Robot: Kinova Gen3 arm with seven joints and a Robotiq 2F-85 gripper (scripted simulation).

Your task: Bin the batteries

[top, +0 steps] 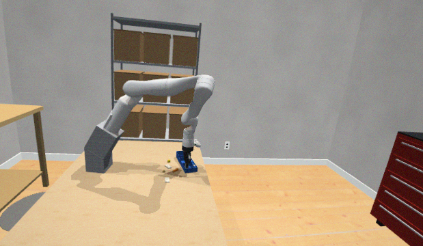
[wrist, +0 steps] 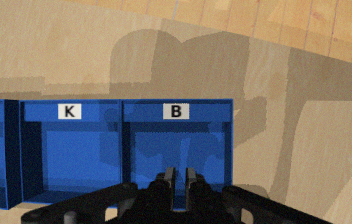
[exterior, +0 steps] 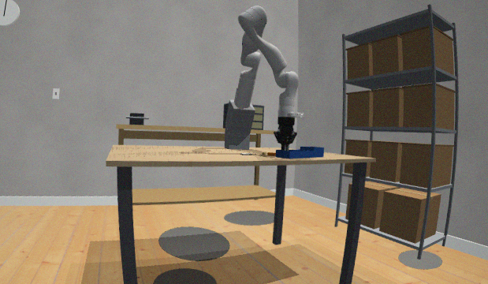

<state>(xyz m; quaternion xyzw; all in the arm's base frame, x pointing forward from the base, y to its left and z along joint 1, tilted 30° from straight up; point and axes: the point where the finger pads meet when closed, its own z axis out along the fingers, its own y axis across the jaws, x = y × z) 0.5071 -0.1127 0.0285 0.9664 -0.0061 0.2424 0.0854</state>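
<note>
The blue bin lies 9 cm to the left of my hand, 3 cm ahead of it and 1 cm below it. The rest, counted from my hand: orange battery: 7 cm behind, 3 cm below; then round black-and-yellow thing: 14 cm behind, 3 cm below, 1 cm to the left; then yellow die: 14 cm to the left, 8 cm behind, 3 cm below.
</note>
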